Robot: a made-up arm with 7 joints. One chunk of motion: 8 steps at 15 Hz.
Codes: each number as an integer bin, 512 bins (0 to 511) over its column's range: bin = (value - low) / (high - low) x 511, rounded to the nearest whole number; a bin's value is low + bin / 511 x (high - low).
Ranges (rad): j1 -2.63..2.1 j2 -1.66..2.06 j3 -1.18..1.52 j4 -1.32..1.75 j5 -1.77..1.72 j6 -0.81..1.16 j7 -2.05..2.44
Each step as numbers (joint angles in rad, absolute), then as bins.
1 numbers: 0.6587 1.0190 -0.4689 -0.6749 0.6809 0.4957 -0.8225
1 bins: 355 368 135 107 359 339 140
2 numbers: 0.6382 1.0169 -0.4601 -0.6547 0.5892 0.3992 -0.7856
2 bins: 353 368 136 111 345 314 144
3 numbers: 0.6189 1.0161 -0.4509 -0.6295 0.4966 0.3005 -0.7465
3 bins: 351 368 138 115 332 288 148
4 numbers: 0.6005 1.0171 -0.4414 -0.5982 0.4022 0.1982 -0.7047
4 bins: 349 368 140 120 318 262 153
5 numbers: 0.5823 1.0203 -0.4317 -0.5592 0.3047 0.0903 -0.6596
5 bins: 347 368 142 127 304 234 158
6 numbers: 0.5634 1.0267 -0.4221 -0.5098 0.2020 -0.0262 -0.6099
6 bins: 345 369 143 135 289 203 164
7 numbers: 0.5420 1.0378 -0.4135 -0.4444 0.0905 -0.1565 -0.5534
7 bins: 343 371 145 146 272 170 170
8 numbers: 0.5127 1.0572 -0.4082 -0.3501 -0.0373 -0.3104 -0.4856
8 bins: 340 373 146 161 254 130 178
